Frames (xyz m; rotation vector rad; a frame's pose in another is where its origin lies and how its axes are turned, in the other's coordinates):
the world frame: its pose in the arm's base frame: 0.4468 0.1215 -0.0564 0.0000 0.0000 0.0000
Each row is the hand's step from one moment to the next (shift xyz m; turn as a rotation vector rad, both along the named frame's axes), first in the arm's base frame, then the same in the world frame.
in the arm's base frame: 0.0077 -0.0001 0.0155 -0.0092 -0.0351 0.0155
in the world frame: 0.0077 -0.0001 0.0155 -0.0092 -0.0351 0.0155
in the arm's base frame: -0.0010 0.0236 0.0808 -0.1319 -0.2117 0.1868
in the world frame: -0.0010 0.0236 0.0808 -0.1319 -0.2117 0.1868
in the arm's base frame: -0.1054 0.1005 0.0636 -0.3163 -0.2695 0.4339
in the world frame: -0.1054 0.1005 0.0636 -0.3163 -0.2695 0.4339
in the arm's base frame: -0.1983 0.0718 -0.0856 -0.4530 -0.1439 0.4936
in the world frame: -0.1983 0.0718 -0.0856 -0.4530 -0.1439 0.4936
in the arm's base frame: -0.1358 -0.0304 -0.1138 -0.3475 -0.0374 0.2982
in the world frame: -0.1358 -0.0304 -0.1138 -0.3475 -0.0374 0.2982
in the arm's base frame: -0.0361 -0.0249 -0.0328 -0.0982 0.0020 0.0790
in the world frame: -0.0361 -0.0249 -0.0328 -0.0982 0.0020 0.0790
